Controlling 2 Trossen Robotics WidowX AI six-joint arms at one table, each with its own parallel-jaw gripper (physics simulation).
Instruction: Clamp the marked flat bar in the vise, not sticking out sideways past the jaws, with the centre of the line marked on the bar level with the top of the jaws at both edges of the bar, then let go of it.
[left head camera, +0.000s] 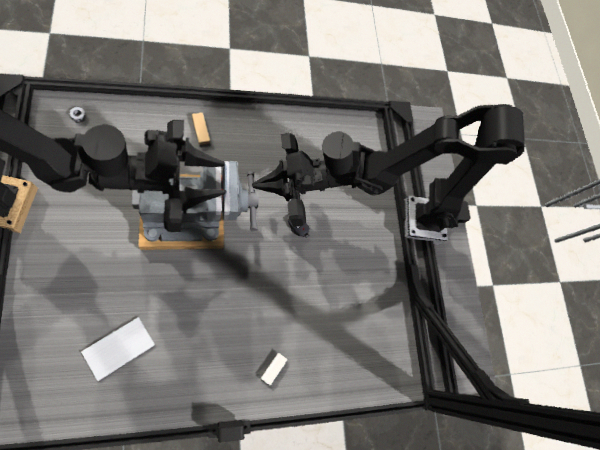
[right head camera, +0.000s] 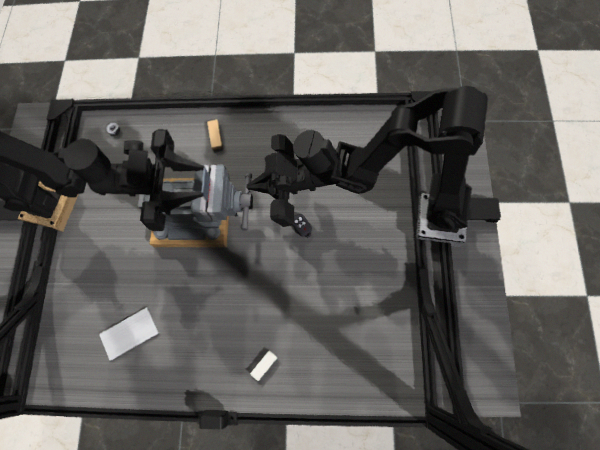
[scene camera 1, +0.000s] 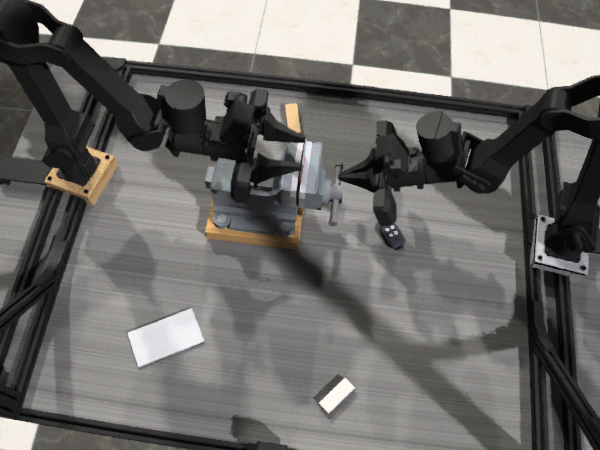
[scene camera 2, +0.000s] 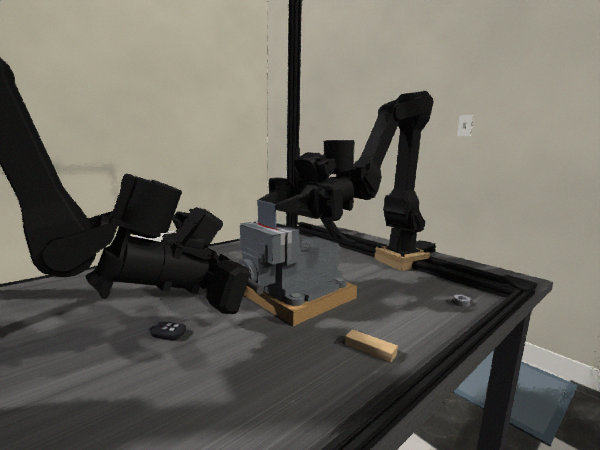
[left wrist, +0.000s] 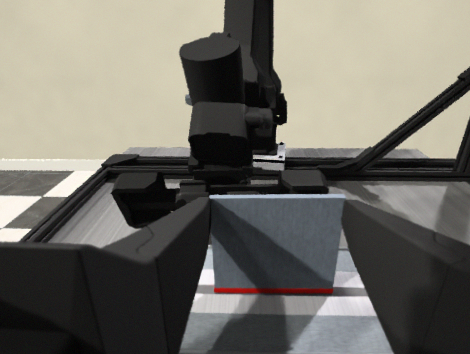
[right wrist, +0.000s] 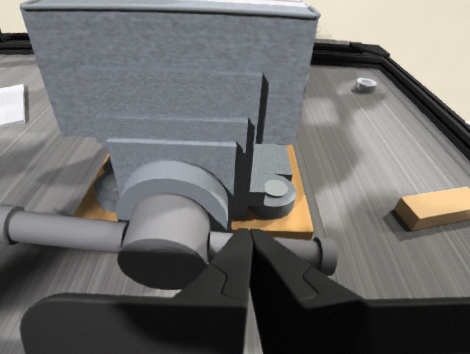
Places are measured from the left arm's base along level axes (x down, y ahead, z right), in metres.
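Where they show: left gripper, fingertip midpoint: (left head camera: 225, 178) (right head camera: 203, 181) (scene camera 1: 303, 153) (scene camera 2: 266, 205) (left wrist: 276, 209); right gripper, fingertip midpoint: (left head camera: 252, 185) (right head camera: 247, 187) (scene camera 1: 338, 177) (right wrist: 248, 239); left arm's base at its link origin: (right head camera: 44, 203) (scene camera 1: 78, 168) (scene camera 2: 402, 249); right arm's base at its link origin: (left head camera: 428, 217) (right head camera: 443, 216) (scene camera 1: 562, 243).
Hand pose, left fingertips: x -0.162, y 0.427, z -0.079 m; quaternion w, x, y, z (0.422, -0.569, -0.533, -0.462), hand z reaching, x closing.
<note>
Things, the pixels of their centre, and the offset from my left fingertips. "*": a spot on its surface instead.
- flat grey-blue bar at the middle of its body: (left wrist: 273, 289) (scene camera 1: 302, 167) (scene camera 2: 267, 226) (left head camera: 223, 187) (right head camera: 208, 189) dx +0.040, dy -0.001, dz +0.001 m
- vise at a spot on its surface: (scene camera 1: 312, 175) (left head camera: 233, 194) (right head camera: 217, 195) * dx +0.039, dy +0.020, dz +0.010 m
- vise handle bar at the middle of its body: (right wrist: 70, 231) (scene camera 1: 334, 210) (left head camera: 253, 217) (right head camera: 245, 217) dx +0.111, dy +0.067, dz +0.021 m
- wooden block at the middle of its body: (right wrist: 441, 207) (scene camera 2: 370, 345) (scene camera 1: 292, 120) (left head camera: 200, 128) (right head camera: 215, 134) dx +0.190, dy -0.088, dz -0.193 m
- metal nut at the middle of its body: (right wrist: 365, 85) (scene camera 2: 461, 300) (left head camera: 77, 114) (right head camera: 113, 129) dx +0.192, dy -0.354, dz -0.156 m
- dark remote at the middle of its body: (scene camera 2: 166, 329) (scene camera 1: 393, 236) (right head camera: 302, 226) (left head camera: 299, 226) dx +0.190, dy +0.180, dz -0.010 m
- white plate at the middle of its body: (scene camera 1: 165, 337) (left head camera: 118, 348) (right head camera: 129, 333) dx +0.195, dy -0.132, dz +0.311 m
- small white-topped block at the middle of its body: (scene camera 1: 336, 395) (left head camera: 274, 368) (right head camera: 263, 365) dx +0.192, dy +0.173, dz +0.302 m
The flat grey-blue bar (left wrist: 277, 240) (scene camera 2: 267, 213) stands upright between the jaws of the vise (scene camera 1: 312, 175) (scene camera 2: 265, 242) (left head camera: 231, 190) (right head camera: 215, 192). Its red line runs along the jaw tops in the left wrist view and lies within the jaw width. My left gripper (left wrist: 276, 209) (left head camera: 224, 177) (scene camera 1: 302, 150) is shut on the bar's two side edges, above the jaws. My right gripper (right wrist: 248, 239) (left head camera: 255, 185) (right head camera: 249, 186) (scene camera 1: 341, 176) is shut and empty, with its fingertips close to the vise handle bar (right wrist: 65, 230) (scene camera 1: 335, 212) at the screw head. Whether they touch it I cannot tell.
A wooden block (left head camera: 200, 128) (scene camera 2: 371, 345) and a metal nut (left head camera: 77, 114) (scene camera 2: 462, 300) lie behind the vise in the head views. A dark remote (scene camera 1: 391, 236) (scene camera 2: 168, 330) lies below my right gripper. A white plate (scene camera 1: 166, 337) and a small white-topped block (scene camera 1: 336, 395) lie at the front.
</note>
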